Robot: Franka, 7 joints.
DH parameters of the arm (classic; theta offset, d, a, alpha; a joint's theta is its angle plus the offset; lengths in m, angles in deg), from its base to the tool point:
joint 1: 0 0.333 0 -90
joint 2: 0 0 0 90
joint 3: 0 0.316 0.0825 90
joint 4: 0 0 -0.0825 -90
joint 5: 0 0.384 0 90
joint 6: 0 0 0.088 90
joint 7: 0 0.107 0 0
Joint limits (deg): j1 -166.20..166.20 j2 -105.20..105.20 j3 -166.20..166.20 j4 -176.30..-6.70 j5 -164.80..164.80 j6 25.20..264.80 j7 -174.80..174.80
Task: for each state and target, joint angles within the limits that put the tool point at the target. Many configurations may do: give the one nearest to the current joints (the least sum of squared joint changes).
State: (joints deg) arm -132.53 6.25 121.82 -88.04 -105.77 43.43 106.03
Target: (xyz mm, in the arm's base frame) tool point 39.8 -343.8 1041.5
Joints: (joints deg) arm -146.94 17.13 121.11 -47.53 -123.99 71.14 106.03
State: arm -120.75 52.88 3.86 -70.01 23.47 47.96 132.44
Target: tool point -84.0 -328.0 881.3
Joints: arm -119.38 -2.97 4.57 -46.18 26.17 36.12 132.44
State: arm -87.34 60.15 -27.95 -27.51 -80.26 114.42 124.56
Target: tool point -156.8 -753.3 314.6
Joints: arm -80.64 60.60 -24.36 -56.36 -70.29 90.14 124.56
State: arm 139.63 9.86 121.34 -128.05 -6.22 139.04 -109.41
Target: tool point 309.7 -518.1 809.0
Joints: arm 158.74 -3.75 139.86 -80.96 -6.68 152.01 -109.41
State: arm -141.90 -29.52 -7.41 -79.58 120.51 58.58 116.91
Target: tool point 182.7 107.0 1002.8
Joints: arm -138.29 -54.37 -10.71 -75.25 120.14 47.65 116.91
